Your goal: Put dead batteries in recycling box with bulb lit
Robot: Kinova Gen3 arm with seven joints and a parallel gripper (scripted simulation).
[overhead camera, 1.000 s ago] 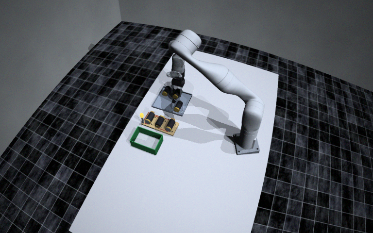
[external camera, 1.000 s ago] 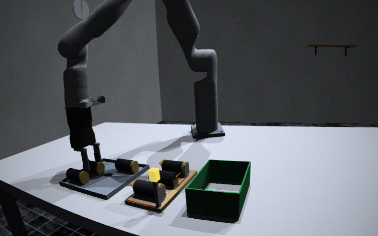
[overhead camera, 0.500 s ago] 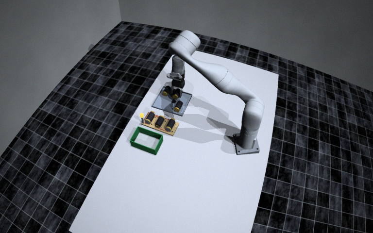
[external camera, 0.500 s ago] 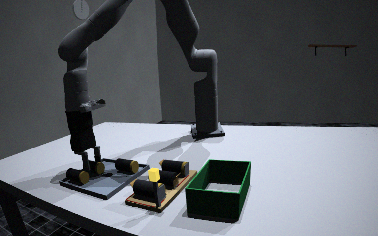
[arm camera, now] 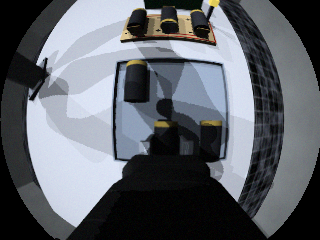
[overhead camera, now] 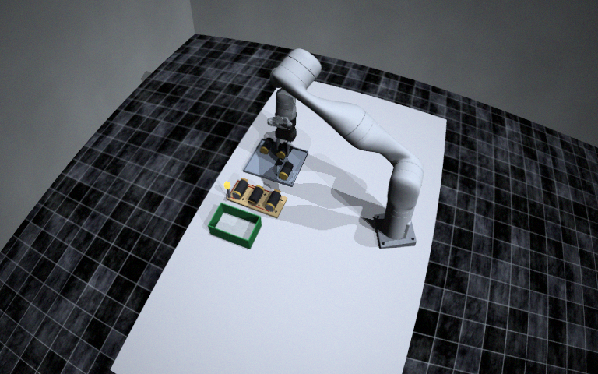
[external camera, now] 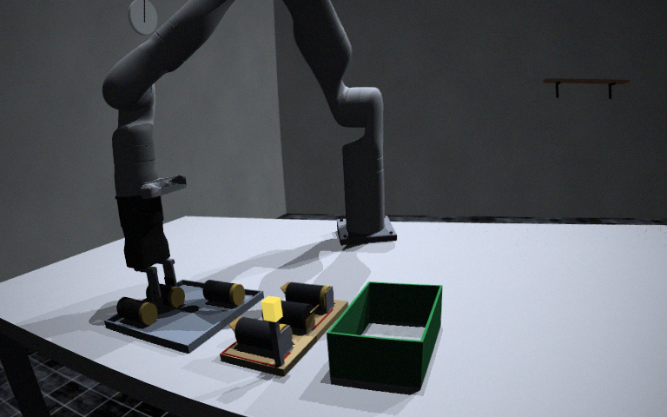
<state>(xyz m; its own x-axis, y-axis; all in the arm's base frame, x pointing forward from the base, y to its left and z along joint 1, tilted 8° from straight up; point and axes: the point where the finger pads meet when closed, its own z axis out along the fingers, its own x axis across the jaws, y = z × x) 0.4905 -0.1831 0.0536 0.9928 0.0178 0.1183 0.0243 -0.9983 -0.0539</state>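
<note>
My hand is 10 mm short of the grey tray, 50 mm to the right of it and 20 mm above it. From my hand the other things lie so: green recycling box: 10 mm ahead, 380 mm to the left, 10 mm below.
</note>
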